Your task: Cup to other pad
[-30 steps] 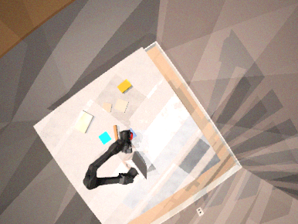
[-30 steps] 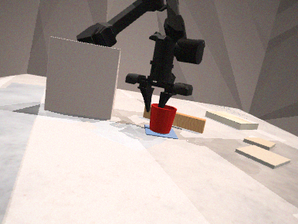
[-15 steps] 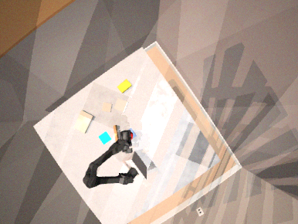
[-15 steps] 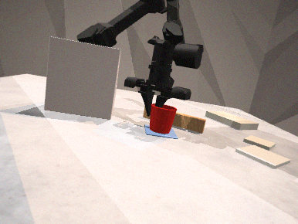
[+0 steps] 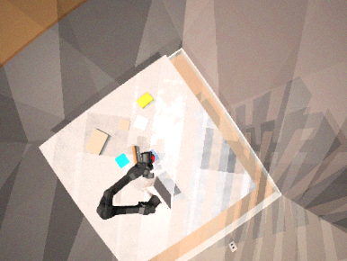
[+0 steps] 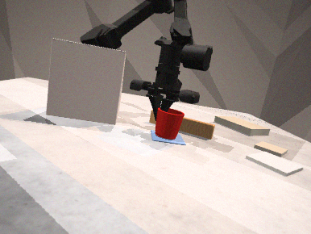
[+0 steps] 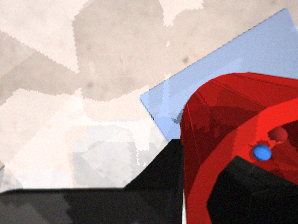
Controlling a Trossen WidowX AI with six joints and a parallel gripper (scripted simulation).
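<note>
My gripper tip is 2 cm short of the green marble and 2 cm above it. Round my gripper tip: red marble: 4 cm ahead, 2 cm to the right, 2 cm below; cup: 3 cm ahead, 2 cm to the right; blue marble: 3 cm ahead, 3 cm to the right, 2 cm below.
</note>
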